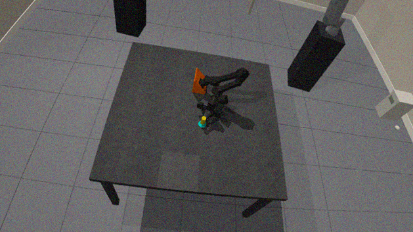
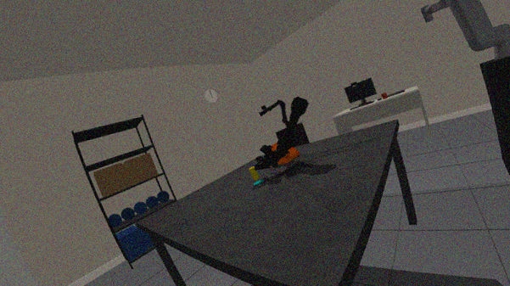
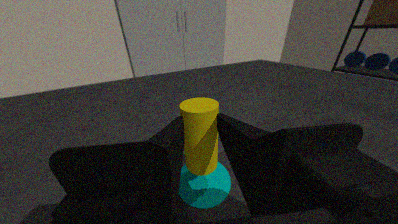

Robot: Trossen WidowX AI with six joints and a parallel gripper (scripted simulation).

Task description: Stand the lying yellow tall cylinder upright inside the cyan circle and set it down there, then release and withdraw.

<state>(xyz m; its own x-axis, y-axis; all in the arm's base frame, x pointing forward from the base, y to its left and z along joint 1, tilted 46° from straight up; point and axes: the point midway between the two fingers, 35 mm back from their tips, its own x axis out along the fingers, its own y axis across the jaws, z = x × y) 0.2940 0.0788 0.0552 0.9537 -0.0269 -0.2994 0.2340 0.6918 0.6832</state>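
Now: gripper tip 80 mm above the cyan circle. Round my gripper tip: yellow tall cylinder (20 mm below).
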